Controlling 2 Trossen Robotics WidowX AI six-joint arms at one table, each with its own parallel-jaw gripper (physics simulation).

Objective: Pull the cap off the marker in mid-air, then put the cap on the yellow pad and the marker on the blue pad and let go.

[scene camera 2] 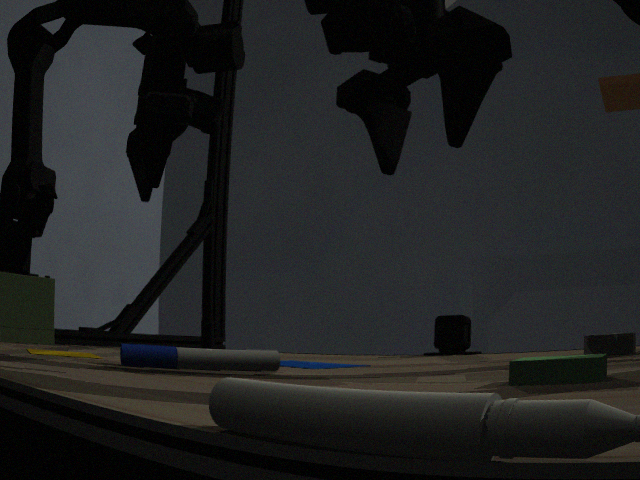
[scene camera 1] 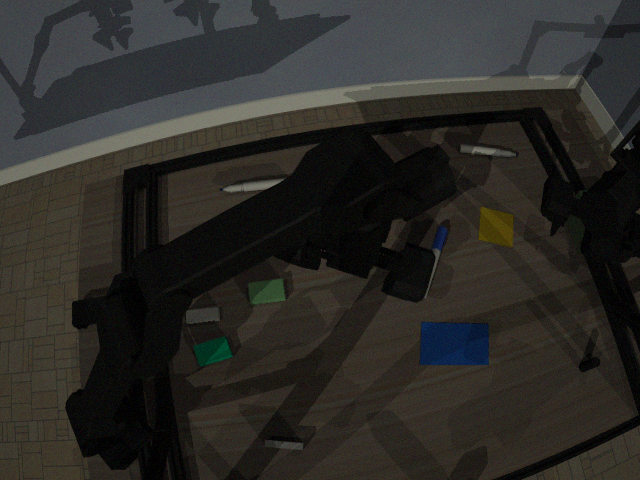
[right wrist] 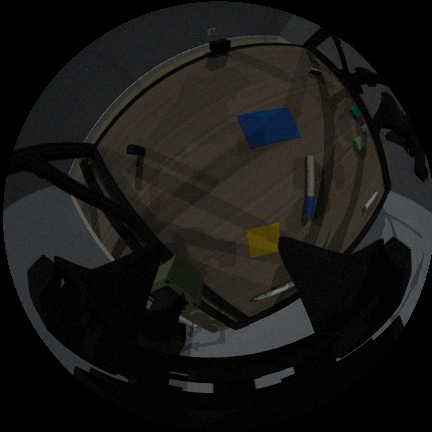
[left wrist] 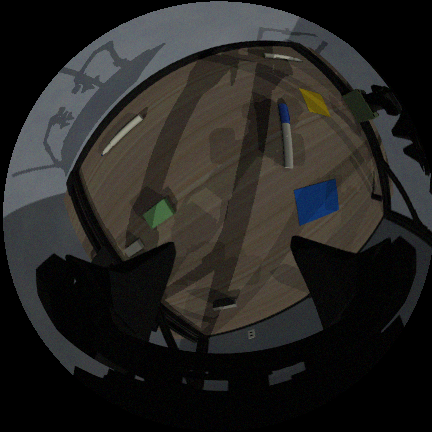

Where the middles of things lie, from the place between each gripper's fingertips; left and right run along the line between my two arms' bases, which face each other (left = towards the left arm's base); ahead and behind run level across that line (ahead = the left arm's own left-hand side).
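My left hand is 15 cm to the left of the blue pad [scene camera 1: 441, 343], 13 cm past it and 17 cm above it. Counted from my left hand, the yellow pad [scene camera 1: 496, 227] is 35 cm to the right, 3 cm ahead and 17 cm below, while the blue cap [scene camera 2: 137, 355] is 21 cm to the right, 5 cm ahead and 16 cm below. The teal block [scene camera 1: 218, 349] is 23 cm to the left of my left hand, 2 cm ahead of it and 16 cm below it.
As for my right hand, it is 14 cm short of the yellow pad and 19 cm above it. From my right hand, the blue pad is 19 cm to the left, 2 cm behind and 19 cm below. The blue cap is 13 cm to the left of my right hand, 16 cm ahead of it and 18 cm below it, and the teal block is 57 cm to the left of that same hand, 13 cm ahead of it and 18 cm below it.
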